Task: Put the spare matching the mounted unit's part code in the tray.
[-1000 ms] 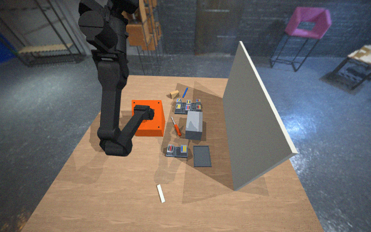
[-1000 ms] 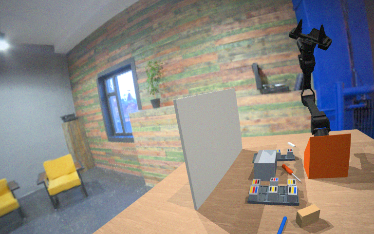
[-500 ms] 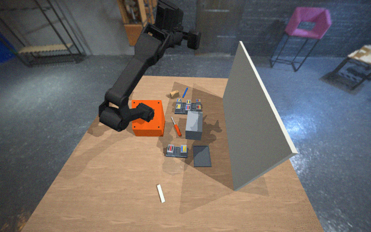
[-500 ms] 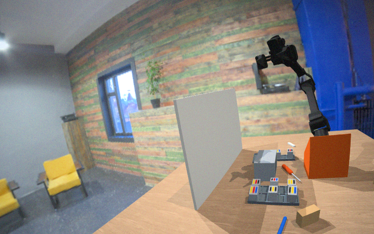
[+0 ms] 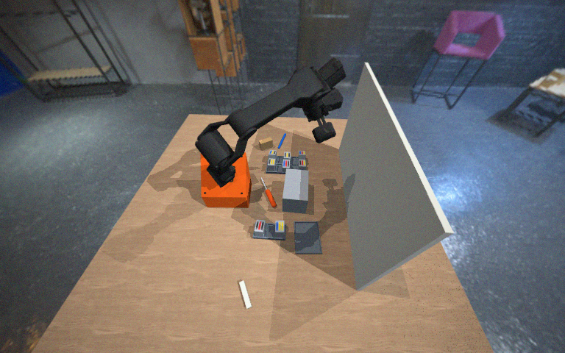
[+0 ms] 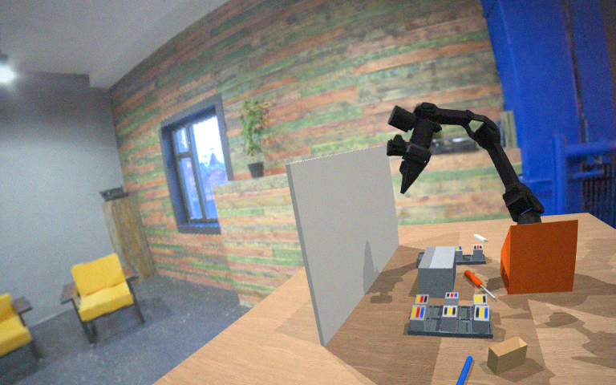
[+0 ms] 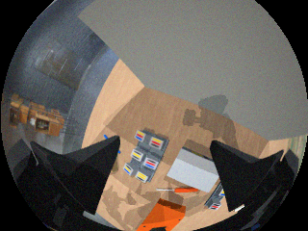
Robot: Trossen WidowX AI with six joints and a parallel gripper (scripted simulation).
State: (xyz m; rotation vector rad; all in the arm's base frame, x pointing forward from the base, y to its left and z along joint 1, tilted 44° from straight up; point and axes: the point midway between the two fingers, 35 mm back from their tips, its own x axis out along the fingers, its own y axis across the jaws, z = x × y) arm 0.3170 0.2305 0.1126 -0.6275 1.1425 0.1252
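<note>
Now: gripper tip 20 cm past the grey spare, 7 cm to the right of it and 29 cm above it. From my gripper tip the other things lie so: grey tray (1 cm behind, 27 cm to the right, 32 cm below); grey panel (16 cm ahead, 8 cm to the right, 10 cm below); grey mounted unit (7 cm behind, 8 cm to the right, 28 cm below).
</note>
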